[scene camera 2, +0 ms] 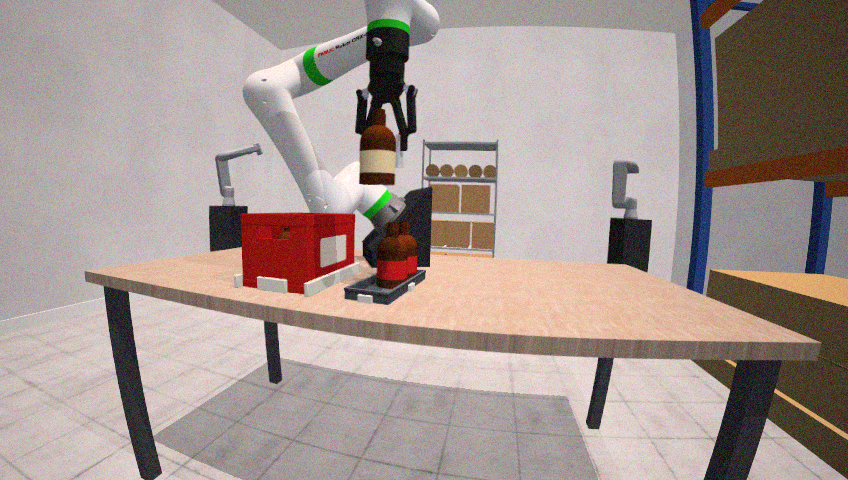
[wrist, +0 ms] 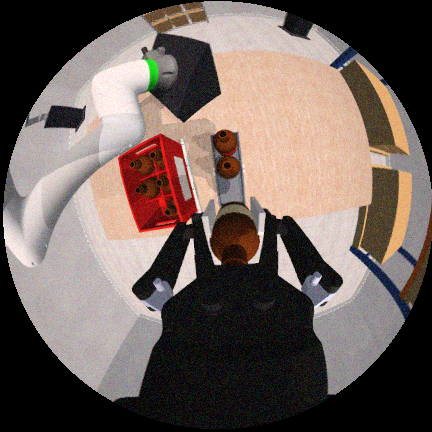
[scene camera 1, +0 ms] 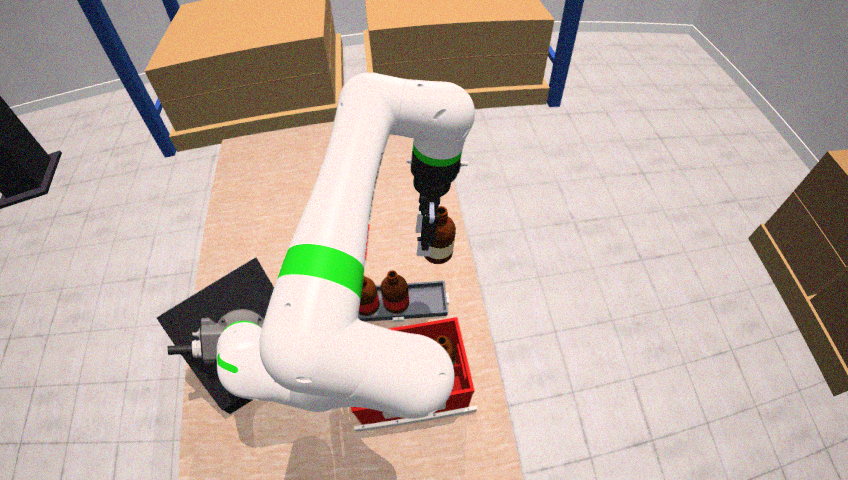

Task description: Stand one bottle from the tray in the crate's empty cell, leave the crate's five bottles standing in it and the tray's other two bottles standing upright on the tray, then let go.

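Frame: origin at the arm's base, x right, y ahead, z up, level; metres.
Where they show: gripper, between the fingertips: (wrist: 232, 205) (scene camera 1: 422, 243); arm's base, origin of its link: (scene camera 2: 391, 218) (wrist: 165, 71).
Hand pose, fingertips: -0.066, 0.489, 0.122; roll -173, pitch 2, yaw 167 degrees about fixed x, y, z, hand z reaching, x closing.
Each offset is from my fingertips to the top centre of the thing, as dx, dy, dz. Level surfaces: height alone.
My gripper (scene camera 1: 426, 242) (scene camera 2: 382, 137) (wrist: 232, 205) is shut on a brown bottle @[+0.008, +0.039, +0.116] (scene camera 1: 442, 236) (scene camera 2: 377, 145) (wrist: 235, 237) with a cream label. It holds the bottle upright, high above the table. The grey tray @[-0.006, -0.076, -0.254] (scene camera 1: 436, 294) (scene camera 2: 364, 292) (wrist: 235, 189) bears two upright red-labelled bottles, one @[-0.009, -0.079, -0.120] (scene camera 1: 394, 292) (scene camera 2: 392, 261) (wrist: 228, 167) nearer its bare end, the other @[-0.025, -0.162, -0.120] (scene camera 1: 368, 297) (wrist: 225, 142) behind. The red crate @[+0.237, -0.107, -0.105] (scene camera 1: 465, 368) (scene camera 2: 279, 255) (wrist: 186, 209) holds several standing bottles; its lower-left cell in the wrist view looks empty. The arm hides much of it in scene camera 1.
White rails (scene camera 1: 416, 418) (scene camera 2: 330, 279) line the crate's base. The crate stands beside the tray on the wooden table @[dz -0.280] (scene camera 1: 267, 196) (scene camera 2: 535, 303) (wrist: 300, 125). A black base plate (scene camera 1: 220, 297) (wrist: 195, 75) carries the arm. Cardboard boxes (scene camera 1: 249, 65) stand beyond the table.
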